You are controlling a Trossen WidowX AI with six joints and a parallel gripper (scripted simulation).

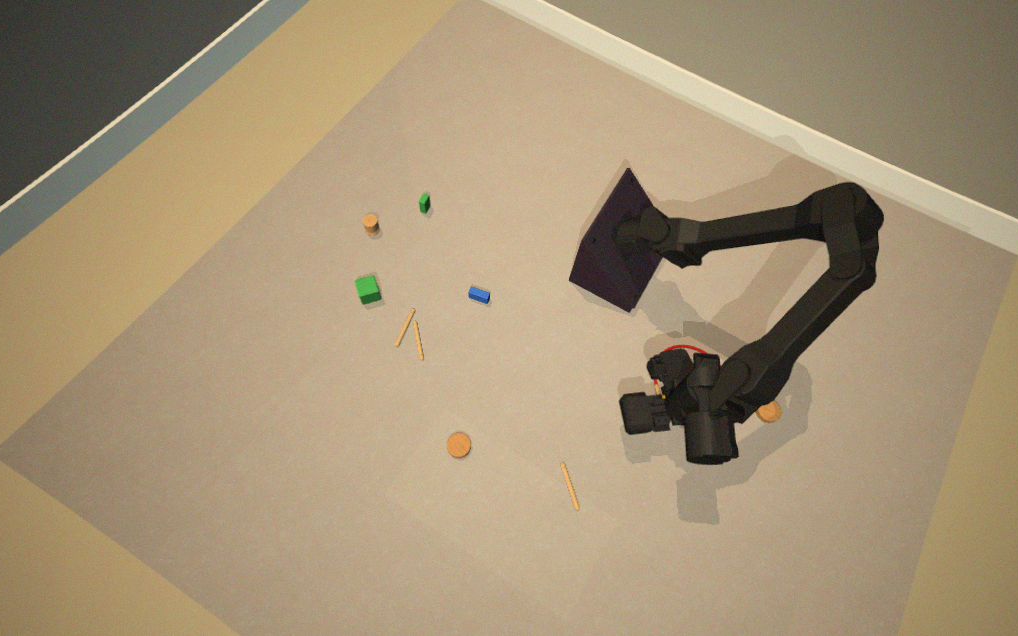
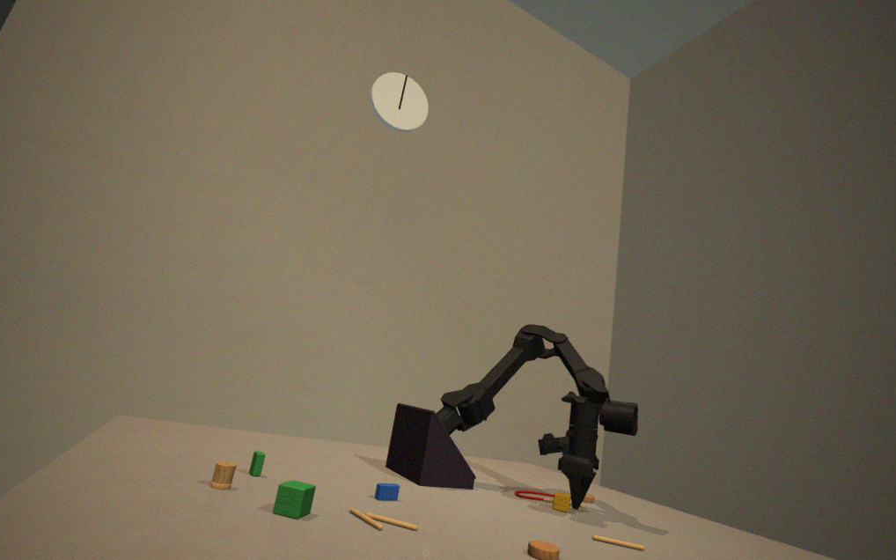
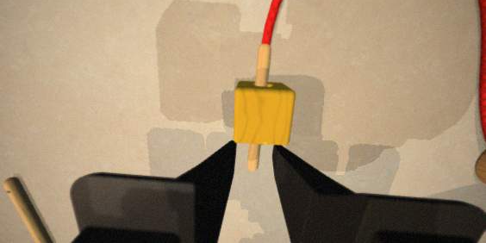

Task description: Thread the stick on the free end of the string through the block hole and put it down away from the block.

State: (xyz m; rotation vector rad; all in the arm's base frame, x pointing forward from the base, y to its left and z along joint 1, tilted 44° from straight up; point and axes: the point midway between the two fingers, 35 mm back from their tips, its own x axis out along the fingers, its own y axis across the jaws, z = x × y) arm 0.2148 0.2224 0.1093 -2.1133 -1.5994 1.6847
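The yellow wooden block lies 2 cm behind my gripper tip and 2 cm to the right of it. From my gripper tip the other things lie so: green cube 12 cm ahead, 57 cm to the right, 1 cm above; then blue block 40 cm to the right; then thin stick 3 cm behind, 3 cm to the right.
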